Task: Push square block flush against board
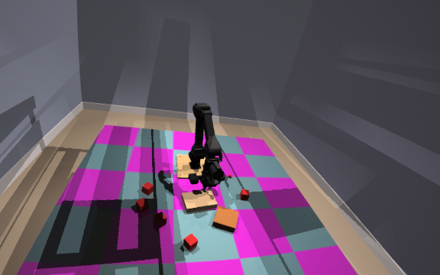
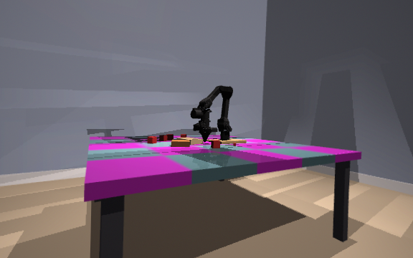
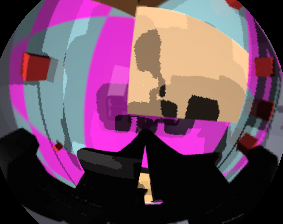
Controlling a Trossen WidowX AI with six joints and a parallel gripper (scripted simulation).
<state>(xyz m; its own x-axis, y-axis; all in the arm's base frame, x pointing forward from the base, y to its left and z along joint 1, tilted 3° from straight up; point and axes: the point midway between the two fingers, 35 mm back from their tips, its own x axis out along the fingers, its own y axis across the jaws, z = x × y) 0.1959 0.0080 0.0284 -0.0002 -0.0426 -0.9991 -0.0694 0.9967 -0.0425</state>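
The tan board is 90 mm ahead of my gripper tip, 50 mm to the right of it and 10 mm above it. The rest, counted from my gripper tip: square block 210 mm ahead, 50 mm to the left, 10 mm above.
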